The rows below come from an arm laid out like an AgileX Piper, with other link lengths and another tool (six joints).
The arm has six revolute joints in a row. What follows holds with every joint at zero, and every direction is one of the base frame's.
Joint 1 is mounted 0.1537 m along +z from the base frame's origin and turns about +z.
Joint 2 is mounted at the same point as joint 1 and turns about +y.
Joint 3 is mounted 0.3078 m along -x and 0.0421 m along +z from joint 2 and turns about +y.
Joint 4 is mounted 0.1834 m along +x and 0.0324 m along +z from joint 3 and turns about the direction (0.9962, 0, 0.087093).
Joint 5 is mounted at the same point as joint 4 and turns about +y.
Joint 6 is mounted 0.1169 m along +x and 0.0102 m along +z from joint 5 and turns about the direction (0.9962, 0, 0.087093).
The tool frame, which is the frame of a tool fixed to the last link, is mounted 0.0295 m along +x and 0.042 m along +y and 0.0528 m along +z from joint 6; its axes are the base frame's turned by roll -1.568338, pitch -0.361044 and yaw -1.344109 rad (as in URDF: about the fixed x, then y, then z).
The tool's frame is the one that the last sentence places.
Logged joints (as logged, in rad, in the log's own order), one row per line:
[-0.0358, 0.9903, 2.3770, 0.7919, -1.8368, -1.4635]
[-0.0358, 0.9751, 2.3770, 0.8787, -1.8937, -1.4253]
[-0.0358, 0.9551, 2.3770, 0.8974, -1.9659, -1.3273]
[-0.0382, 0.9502, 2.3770, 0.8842, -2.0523, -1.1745]
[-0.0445, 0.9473, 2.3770, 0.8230, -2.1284, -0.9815]
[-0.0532, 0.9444, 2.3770, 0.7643, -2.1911, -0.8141]
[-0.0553, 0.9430, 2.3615, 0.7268, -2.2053, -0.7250]
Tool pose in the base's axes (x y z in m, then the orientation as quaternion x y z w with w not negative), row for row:
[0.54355, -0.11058, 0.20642, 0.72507, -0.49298, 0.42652, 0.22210]
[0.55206, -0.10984, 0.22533, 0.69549, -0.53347, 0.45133, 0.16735]
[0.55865, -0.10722, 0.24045, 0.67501, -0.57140, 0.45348, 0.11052]
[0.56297, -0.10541, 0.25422, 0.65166, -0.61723, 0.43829, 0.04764]
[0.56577, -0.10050, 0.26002, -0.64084, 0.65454, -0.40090, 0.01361]
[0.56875, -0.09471, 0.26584, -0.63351, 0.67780, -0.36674, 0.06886]
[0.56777, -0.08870, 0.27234, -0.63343, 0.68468, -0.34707, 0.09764]
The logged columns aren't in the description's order. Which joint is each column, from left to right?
Columns, left to right: joint 1, joint 5, joint 2, joint 6, joint 3, joint 4.
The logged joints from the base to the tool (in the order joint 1, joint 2, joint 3, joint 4, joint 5, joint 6), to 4 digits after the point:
[-0.0358, 2.3770, -1.8368, -1.4635, 0.9903, 0.7919]
[-0.0358, 2.3770, -1.8937, -1.4253, 0.9751, 0.8787]
[-0.0358, 2.3770, -1.9659, -1.3273, 0.9551, 0.8974]
[-0.0382, 2.3770, -2.0523, -1.1745, 0.9502, 0.8842]
[-0.0445, 2.3770, -2.1284, -0.9815, 0.9473, 0.8230]
[-0.0532, 2.3770, -2.1911, -0.8141, 0.9444, 0.7643]
[-0.0553, 2.3615, -2.2053, -0.7250, 0.9430, 0.7268]

